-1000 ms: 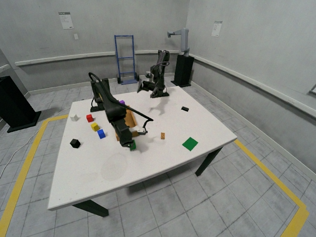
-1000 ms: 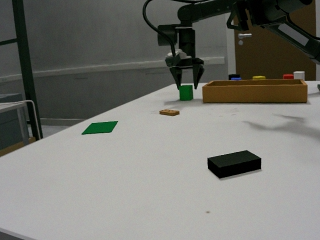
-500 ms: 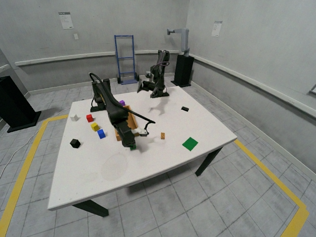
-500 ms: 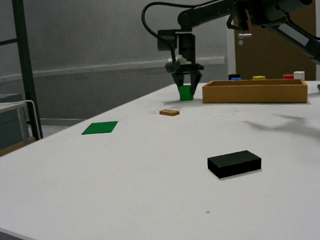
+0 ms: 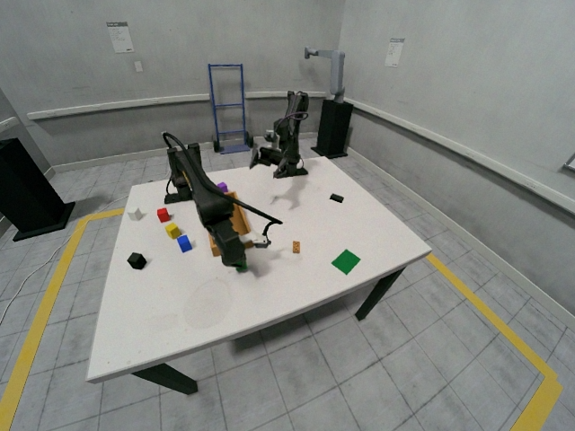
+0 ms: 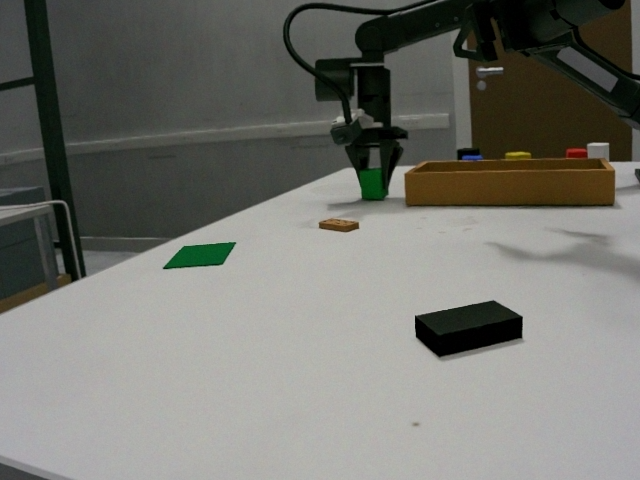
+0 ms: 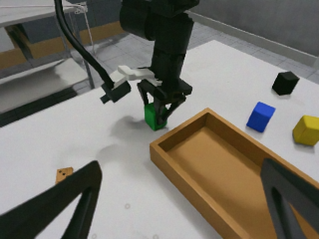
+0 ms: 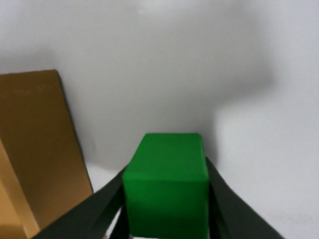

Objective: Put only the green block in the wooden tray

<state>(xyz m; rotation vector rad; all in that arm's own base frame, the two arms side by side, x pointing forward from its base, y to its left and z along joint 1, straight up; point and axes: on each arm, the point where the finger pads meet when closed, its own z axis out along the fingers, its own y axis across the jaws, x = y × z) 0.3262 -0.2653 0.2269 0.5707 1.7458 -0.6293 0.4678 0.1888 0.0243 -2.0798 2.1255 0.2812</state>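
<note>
Right now my right hand is 220 mm past the wooden tray, 10 mm to the right of it and 10 mm above it. The rest, counted from my right hand: blue block 160 mm to the right, 160 mm behind; yellow block 240 mm behind, 190 mm to the right; green block right at my right hand.
</note>
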